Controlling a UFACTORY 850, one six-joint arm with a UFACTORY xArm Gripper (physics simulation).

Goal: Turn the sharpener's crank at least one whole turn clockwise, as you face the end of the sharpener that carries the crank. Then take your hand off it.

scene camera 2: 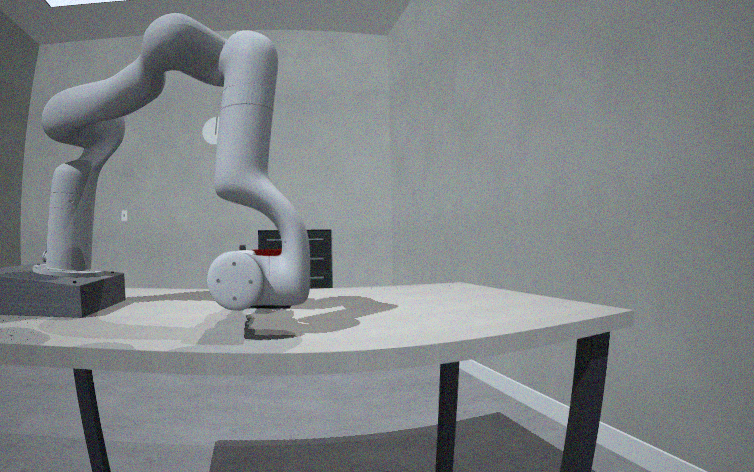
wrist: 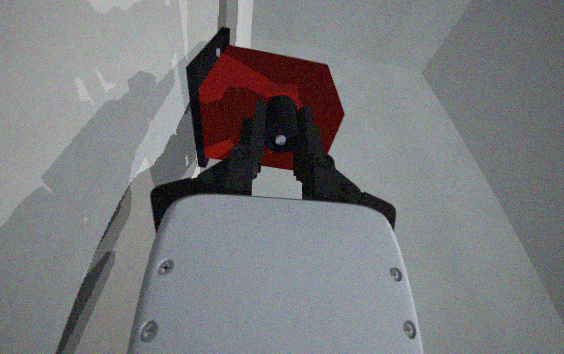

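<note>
The red sharpener stands on its black base plate in the wrist view. In scene camera 2, a strip of its top shows above the arm's last joints, which hide the rest. The crank's dark cylindrical knob stands out in front of the red body. My gripper is shut on the knob, one black finger on each side of it. The crank's arm behind the knob is hidden in the wrist view. In scene camera 2, my fingers are hidden behind the arm.
The light table carries the arm's dark mounting block at the left. The arm arches over the table, and its wrist joint hangs low over the top. A dark drawer cabinet stands behind the table. The right table edge shows.
</note>
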